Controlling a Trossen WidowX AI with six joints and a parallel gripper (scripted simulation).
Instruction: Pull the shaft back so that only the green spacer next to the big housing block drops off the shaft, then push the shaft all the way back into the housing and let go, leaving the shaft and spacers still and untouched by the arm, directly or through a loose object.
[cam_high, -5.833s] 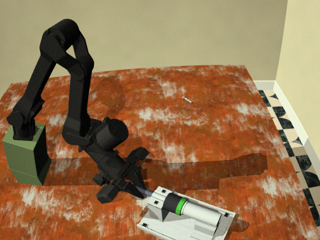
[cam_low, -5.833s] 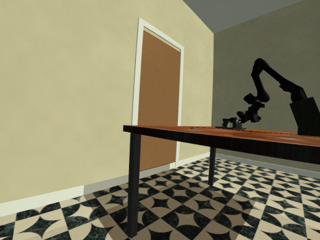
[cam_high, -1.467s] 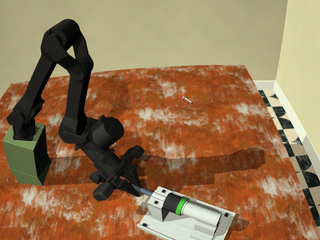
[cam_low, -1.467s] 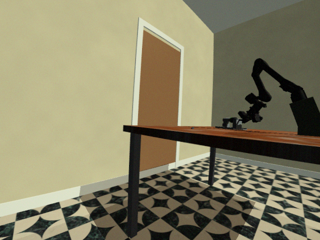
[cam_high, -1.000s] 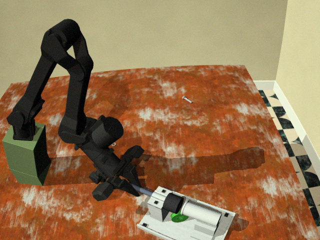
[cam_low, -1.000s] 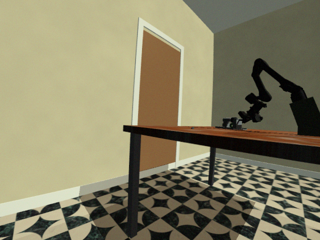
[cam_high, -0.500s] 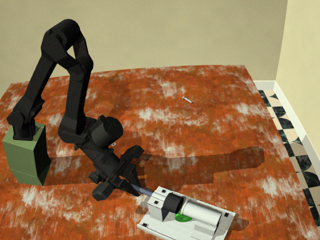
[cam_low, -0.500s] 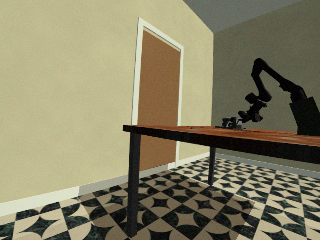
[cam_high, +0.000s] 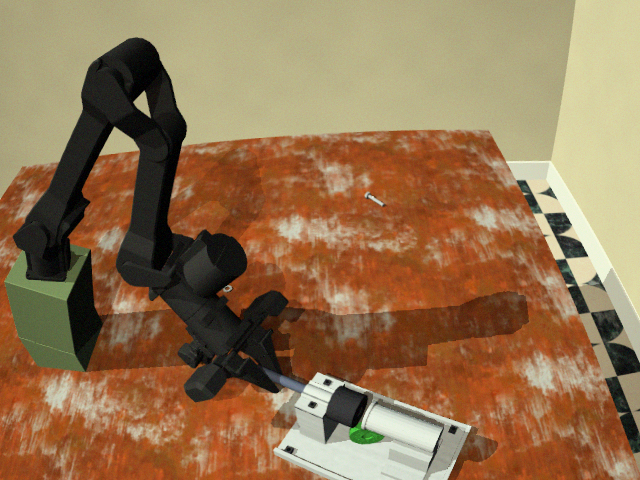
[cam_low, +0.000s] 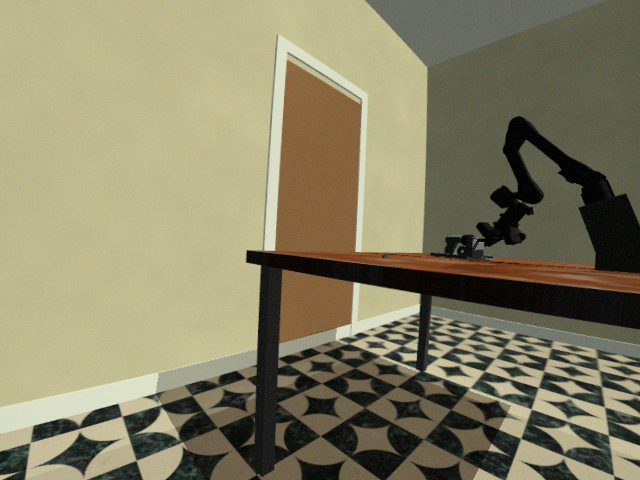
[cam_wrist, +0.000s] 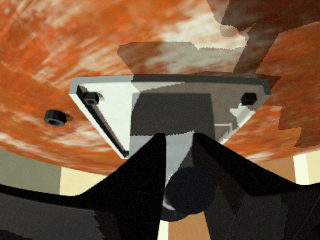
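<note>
Now: hand 5 cm short of the dark shaft and 4 cm to the left of it. From my hand the other things lie so: fixture: 12 cm ahead, 11 cm to the right, 3 cm below; then green spacer: 12 cm ahead, 10 cm to the right, 5 cm below.
</note>
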